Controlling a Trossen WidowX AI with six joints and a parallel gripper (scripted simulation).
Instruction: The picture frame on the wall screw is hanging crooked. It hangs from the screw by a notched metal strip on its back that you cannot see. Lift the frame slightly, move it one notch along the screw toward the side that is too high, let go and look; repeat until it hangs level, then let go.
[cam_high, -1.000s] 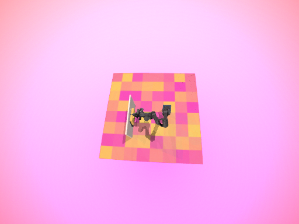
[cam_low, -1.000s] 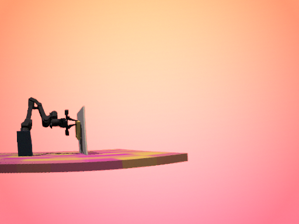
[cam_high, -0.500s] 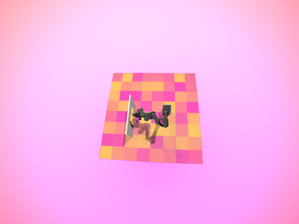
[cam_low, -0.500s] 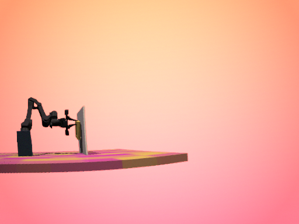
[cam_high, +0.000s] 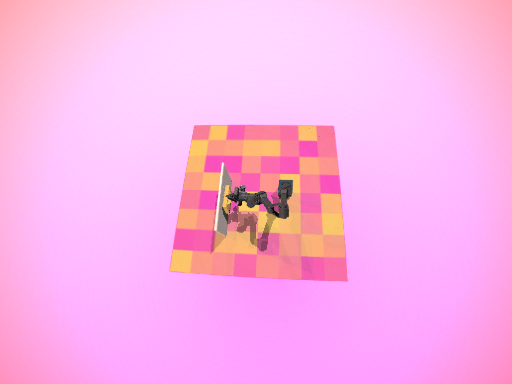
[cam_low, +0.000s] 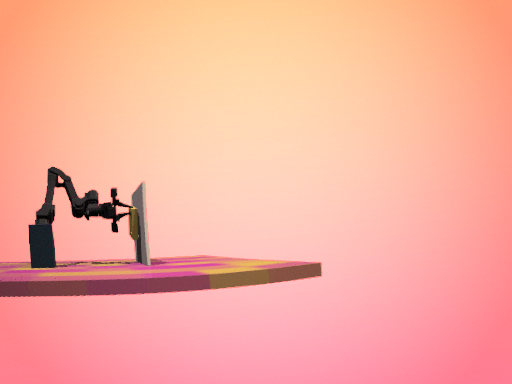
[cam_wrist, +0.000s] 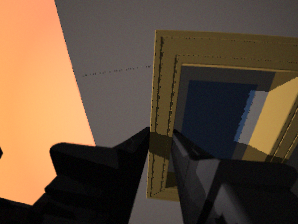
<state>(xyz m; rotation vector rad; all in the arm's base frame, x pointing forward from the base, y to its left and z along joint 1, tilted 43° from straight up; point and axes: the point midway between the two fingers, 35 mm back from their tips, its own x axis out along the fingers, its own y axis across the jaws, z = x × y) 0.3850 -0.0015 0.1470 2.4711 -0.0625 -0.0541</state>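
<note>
My gripper tip is now 50 mm above the gold picture frame, 10 mm to the right of it and 10 mm short of it. The rest, counted from my gripper tip: wall panel (70 mm below, 20 mm ahead, 10 mm to the left).
</note>
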